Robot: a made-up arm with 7 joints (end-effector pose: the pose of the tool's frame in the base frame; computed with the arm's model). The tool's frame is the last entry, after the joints.
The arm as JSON. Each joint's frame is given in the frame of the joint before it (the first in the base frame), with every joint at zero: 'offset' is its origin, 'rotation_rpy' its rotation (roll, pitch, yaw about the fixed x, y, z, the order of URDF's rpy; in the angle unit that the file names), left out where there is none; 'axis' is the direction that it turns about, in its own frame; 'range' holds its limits. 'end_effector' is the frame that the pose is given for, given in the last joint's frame.
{
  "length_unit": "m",
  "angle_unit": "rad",
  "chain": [
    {
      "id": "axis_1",
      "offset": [
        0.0,
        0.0,
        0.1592
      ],
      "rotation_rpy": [
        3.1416,
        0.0,
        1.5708
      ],
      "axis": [
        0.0,
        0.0,
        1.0
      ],
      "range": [
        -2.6,
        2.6
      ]
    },
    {
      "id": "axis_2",
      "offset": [
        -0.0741,
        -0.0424,
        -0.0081
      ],
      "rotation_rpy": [
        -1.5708,
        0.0,
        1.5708
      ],
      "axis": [
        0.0,
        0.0,
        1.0
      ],
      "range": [
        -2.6,
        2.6
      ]
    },
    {
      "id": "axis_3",
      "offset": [
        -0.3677,
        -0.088,
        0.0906
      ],
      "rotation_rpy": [
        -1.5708,
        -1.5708,
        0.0
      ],
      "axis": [
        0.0,
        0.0,
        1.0
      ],
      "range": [
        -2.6,
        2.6
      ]
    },
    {
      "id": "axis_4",
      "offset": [
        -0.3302,
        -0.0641,
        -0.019
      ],
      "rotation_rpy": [
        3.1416,
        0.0,
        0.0
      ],
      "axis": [
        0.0,
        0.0,
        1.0
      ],
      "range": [
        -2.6,
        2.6
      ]
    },
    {
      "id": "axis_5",
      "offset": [
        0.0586,
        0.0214,
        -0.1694
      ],
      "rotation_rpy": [
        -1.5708,
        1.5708,
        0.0
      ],
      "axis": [
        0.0,
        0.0,
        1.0
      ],
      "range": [
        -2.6,
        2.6
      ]
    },
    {
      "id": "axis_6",
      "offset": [
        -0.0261,
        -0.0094,
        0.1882
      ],
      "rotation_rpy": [
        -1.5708,
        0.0,
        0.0
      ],
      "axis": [
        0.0,
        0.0,
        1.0
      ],
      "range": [
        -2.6,
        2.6
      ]
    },
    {
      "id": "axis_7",
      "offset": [
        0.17,
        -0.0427,
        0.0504
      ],
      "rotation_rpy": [
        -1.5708,
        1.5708,
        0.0
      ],
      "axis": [
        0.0,
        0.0,
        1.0
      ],
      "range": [
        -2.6,
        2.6
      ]
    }
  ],
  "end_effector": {
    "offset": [
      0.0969,
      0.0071,
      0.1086
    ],
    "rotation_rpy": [
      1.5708,
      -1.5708,
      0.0
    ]
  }
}
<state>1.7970 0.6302 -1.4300 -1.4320 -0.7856 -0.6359 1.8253</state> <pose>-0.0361 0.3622 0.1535 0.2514 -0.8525 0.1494 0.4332</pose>
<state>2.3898 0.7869 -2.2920 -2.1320 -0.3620 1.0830 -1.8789</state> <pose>-0.1362 0.3604 0.2356 -0.2530 0.6359 -0.6013 0.4125</pose>
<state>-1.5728 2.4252 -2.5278 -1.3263 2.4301 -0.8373 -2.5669</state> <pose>0.0965 0.2643 0.0969 -0.8310 -0.0246 -0.5240 0.1850</pose>
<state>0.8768 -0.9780 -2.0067 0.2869 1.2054 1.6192 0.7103</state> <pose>-0.0736 -0.0010 0.2693 0.0458 -0.2015 0.6498 0.7315</pose>
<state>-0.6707 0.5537 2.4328 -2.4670 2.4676 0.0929 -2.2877</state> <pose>-0.1263 -0.5325 -0.2687 0.7756 -0.3766 -0.1514 0.4835</pose>
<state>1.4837 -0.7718 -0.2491 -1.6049 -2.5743 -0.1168 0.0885</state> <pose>-0.0327 0.3123 0.3187 -0.9805 0.0408 0.1270 0.1442</pose>
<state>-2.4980 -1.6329 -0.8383 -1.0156 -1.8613 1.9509 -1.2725</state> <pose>-0.2028 -0.1221 0.3372 0.0943 -0.8182 -0.4391 0.3589</pose>
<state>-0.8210 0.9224 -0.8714 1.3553 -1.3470 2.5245 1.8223</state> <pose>-0.2292 0.0765 0.2636 -0.7463 -0.5567 -0.2671 0.2484</pose>
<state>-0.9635 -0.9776 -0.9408 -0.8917 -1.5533 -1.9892 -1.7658</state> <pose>-0.2670 -0.1711 0.7426 -0.5411 0.0686 -0.4437 0.7110</pose>
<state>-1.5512 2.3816 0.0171 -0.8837 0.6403 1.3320 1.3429</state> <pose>-0.0126 0.2917 -0.1342 0.5900 -0.3594 0.5313 0.4904</pose>
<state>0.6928 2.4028 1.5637 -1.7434 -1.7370 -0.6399 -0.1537</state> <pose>0.2567 -0.1907 -0.1372 -0.5368 0.2607 0.1026 0.7958</pose>
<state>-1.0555 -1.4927 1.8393 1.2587 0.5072 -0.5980 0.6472</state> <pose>0.4319 -0.1795 1.0050 0.1196 0.5667 0.5868 0.5659</pose>
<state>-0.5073 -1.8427 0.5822 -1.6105 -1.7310 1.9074 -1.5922</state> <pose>0.2205 0.1553 0.8117 -0.8226 0.1630 -0.3830 0.3875</pose>
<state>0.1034 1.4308 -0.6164 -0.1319 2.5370 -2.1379 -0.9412</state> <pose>-0.2644 0.2936 -0.4780 0.8907 0.3646 -0.0896 0.2563</pose>
